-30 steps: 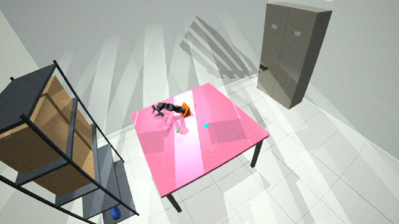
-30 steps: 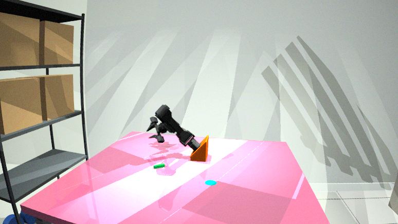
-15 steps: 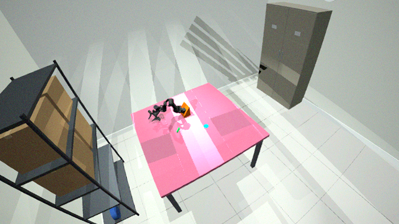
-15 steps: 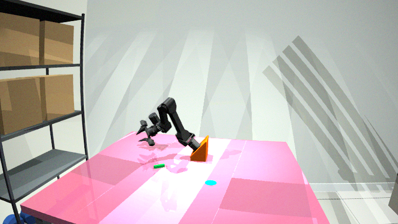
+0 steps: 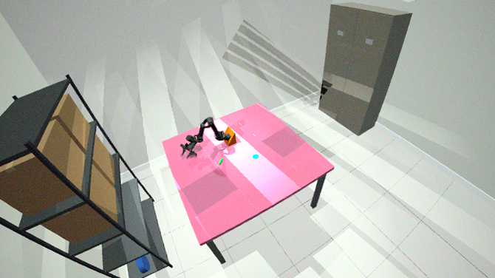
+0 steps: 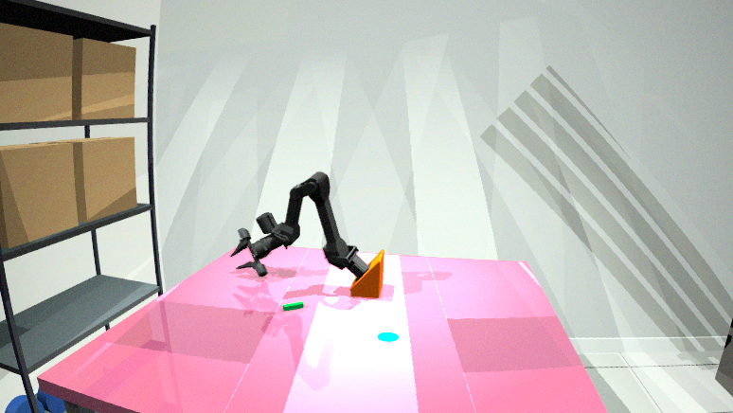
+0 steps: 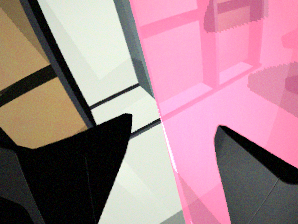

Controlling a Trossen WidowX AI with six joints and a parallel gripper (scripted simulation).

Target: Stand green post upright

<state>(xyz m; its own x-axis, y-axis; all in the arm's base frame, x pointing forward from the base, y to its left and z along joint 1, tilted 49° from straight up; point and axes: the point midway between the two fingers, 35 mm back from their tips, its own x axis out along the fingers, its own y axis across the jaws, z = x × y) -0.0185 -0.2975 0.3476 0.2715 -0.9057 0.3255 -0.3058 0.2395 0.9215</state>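
Now: the green post 22 cm ahead of my gripper tip, 30 cm to the left of it and 5 cm below it. From my gripper tip the other things lie so: cyan circle (35 cm ahead, 60 cm to the left, 5 cm below).
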